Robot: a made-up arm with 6 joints.
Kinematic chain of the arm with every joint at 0, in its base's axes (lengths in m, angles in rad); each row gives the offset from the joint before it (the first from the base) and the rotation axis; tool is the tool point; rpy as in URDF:
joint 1: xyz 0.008 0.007 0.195 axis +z
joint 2: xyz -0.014 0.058 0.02 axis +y
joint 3: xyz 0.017 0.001 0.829 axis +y
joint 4: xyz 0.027 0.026 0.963 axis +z
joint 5: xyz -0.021 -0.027 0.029 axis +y
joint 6: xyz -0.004 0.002 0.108 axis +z
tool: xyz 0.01 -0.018 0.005 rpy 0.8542 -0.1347 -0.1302
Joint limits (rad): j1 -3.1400..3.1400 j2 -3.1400..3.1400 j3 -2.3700..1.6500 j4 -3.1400..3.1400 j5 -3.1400..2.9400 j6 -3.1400..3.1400
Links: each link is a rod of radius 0.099 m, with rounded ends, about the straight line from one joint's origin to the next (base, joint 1, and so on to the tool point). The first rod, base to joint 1, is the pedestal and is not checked.
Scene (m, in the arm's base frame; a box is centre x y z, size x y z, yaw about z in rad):
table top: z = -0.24
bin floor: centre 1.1 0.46 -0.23 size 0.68 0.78 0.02 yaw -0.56
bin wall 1: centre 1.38 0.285 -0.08 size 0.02 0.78 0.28 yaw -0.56
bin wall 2: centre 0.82 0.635 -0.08 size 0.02 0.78 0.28 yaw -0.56
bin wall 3: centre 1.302 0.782 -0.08 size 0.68 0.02 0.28 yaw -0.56
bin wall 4: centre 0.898 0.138 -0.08 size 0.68 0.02 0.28 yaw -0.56
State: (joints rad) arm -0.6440 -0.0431 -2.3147 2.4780 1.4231 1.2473
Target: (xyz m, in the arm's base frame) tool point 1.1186 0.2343 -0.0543
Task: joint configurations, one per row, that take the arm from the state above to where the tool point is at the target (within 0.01 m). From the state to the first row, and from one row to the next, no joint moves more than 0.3 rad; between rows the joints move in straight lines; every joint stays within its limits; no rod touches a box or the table.
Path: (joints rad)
1: -0.9125 -0.0901 -2.2505 2.4608 1.4117 1.2430
2: -1.1810 -0.1371 -2.1863 2.4437 1.4003 1.2388
3: -1.4495 -0.1840 -2.1221 2.4265 1.3889 1.2345
4: -1.7180 -0.2310 -2.0580 2.4094 1.3775 1.2303
5: -1.9865 -0.2780 -1.9938 2.3922 1.3661 1.2260
6: -2.2550 -0.3250 -1.9296 2.3750 1.3547 1.2218
7: -2.5235 -0.3720 -1.8654 2.3579 1.3433 1.2175
8: -2.7920 -0.4189 -1.8012 2.3407 1.3319 1.2132
9: -2.7922 -0.6077 -1.7884 2.3387 1.3038 1.2134
10: -2.7924 -0.7964 -1.7757 2.3366 1.2756 1.2136

